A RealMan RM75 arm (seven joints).
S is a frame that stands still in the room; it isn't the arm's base.
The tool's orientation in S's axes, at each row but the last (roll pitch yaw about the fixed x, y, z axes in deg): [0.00 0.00 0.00]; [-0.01 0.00 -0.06]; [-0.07 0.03 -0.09]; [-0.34 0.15 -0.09]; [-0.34 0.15 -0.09]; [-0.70 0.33 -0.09]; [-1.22 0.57 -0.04]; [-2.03 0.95 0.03]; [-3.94 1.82 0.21]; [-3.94 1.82 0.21]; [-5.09 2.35 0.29]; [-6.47 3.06 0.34]
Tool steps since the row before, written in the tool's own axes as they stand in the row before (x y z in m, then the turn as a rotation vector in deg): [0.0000 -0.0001 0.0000 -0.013 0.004 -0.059]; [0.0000 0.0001 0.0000 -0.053 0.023 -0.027]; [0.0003 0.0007 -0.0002 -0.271 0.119 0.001]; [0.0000 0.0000 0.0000 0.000 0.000 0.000]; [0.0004 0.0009 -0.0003 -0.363 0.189 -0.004]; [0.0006 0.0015 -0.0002 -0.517 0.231 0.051]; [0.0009 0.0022 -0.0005 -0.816 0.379 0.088]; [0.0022 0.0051 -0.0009 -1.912 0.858 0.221]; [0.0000 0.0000 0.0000 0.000 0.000 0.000]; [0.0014 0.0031 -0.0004 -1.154 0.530 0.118]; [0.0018 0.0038 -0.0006 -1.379 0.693 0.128]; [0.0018 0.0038 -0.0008 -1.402 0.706 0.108]
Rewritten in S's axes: [0.0000 -0.0001 0.0000 -0.013 0.004 -0.059]; [0.0000 0.0001 0.0000 -0.053 0.023 -0.027]; [0.0003 0.0007 -0.0002 -0.271 0.119 0.001]; [0.0000 0.0000 0.0000 0.000 0.000 0.000]; [0.0004 0.0009 -0.0003 -0.363 0.190 -0.004]; [0.0006 0.0015 -0.0002 -0.516 0.232 0.051]; [0.0009 0.0022 -0.0006 -0.815 0.381 0.088]; [0.0022 0.0051 -0.0011 -1.909 0.864 0.222]; [0.0000 0.0000 0.0000 0.000 0.000 0.000]; [0.0014 0.0031 -0.0007 -1.153 0.533 0.118]; [0.0017 0.0037 -0.0010 -1.379 0.695 0.123]; [0.0017 0.0037 -0.0013 -1.403 0.705 0.103]
